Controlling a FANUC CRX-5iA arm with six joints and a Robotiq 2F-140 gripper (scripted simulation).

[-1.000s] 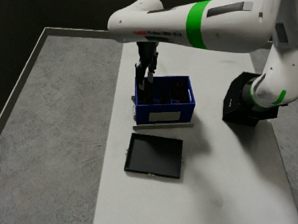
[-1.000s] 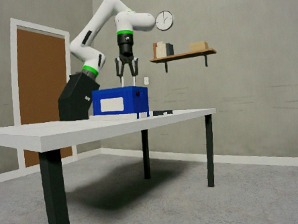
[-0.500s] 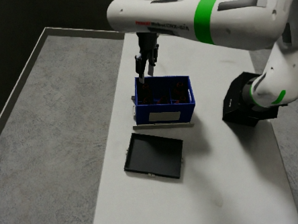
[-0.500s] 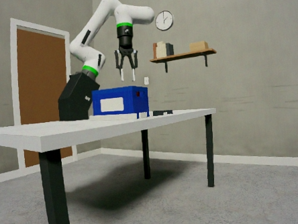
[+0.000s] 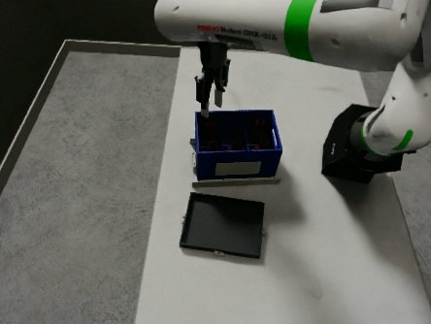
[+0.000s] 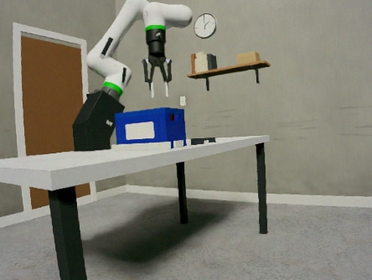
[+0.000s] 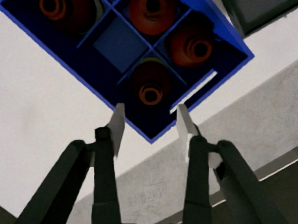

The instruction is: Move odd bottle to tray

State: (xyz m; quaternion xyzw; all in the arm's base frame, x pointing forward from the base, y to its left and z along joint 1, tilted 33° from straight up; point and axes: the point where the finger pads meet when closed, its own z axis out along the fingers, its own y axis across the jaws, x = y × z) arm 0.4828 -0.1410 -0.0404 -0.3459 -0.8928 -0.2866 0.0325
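Right now my hand is 17 cm above the crate, 9 cm past it and 4 cm to the right of it. Round my hand: dark tray 30 cm to the left, 24 cm below, 5 cm behind.
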